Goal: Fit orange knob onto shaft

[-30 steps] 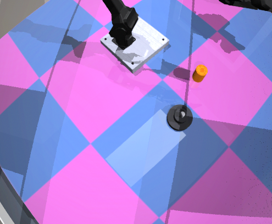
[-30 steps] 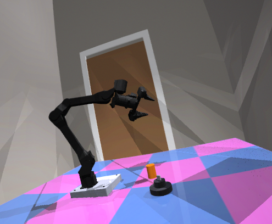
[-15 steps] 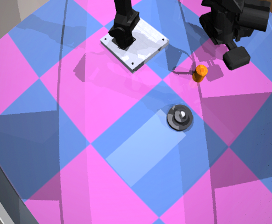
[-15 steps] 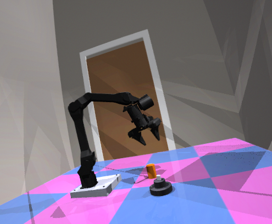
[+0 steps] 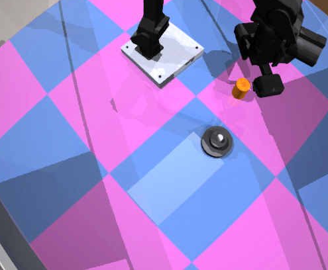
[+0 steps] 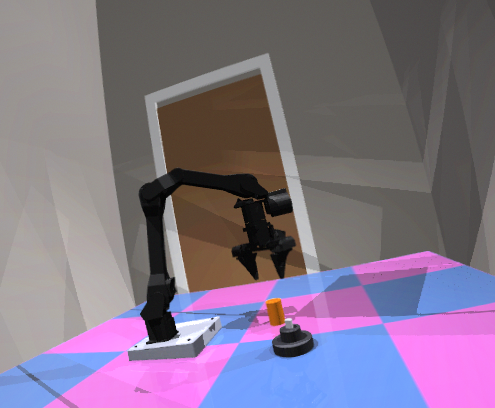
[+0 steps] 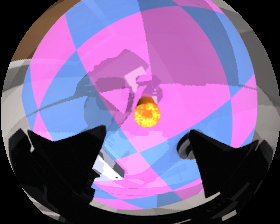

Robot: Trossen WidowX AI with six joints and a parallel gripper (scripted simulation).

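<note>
Now: gripper tip 70 mm above the orange knob. From my gripper tip the other things lie so: pedestal with D-shaped shaft (160 mm to the right, 90 mm below, 50 mm ahead).
</note>
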